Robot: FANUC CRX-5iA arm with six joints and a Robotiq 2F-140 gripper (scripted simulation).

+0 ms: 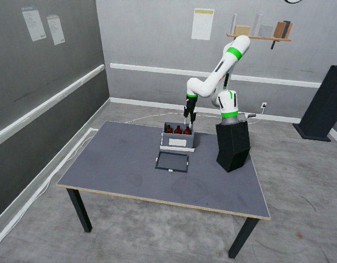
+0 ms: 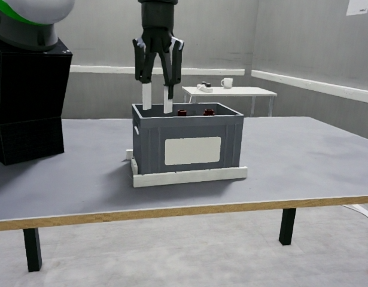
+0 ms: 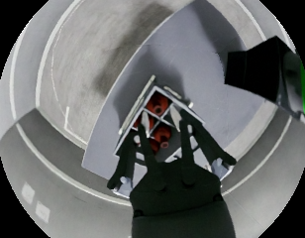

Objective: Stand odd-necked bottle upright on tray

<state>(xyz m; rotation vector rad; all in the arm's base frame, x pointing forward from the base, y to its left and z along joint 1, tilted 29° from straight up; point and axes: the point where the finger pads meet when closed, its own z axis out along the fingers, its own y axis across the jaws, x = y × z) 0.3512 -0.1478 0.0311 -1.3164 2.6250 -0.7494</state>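
Now: the grey crate 80 mm ahead of my hand, 50 mm to the left of it and 130 mm below it. Round my hand: dark tray: 100 mm ahead, 310 mm to the left, 200 mm below.
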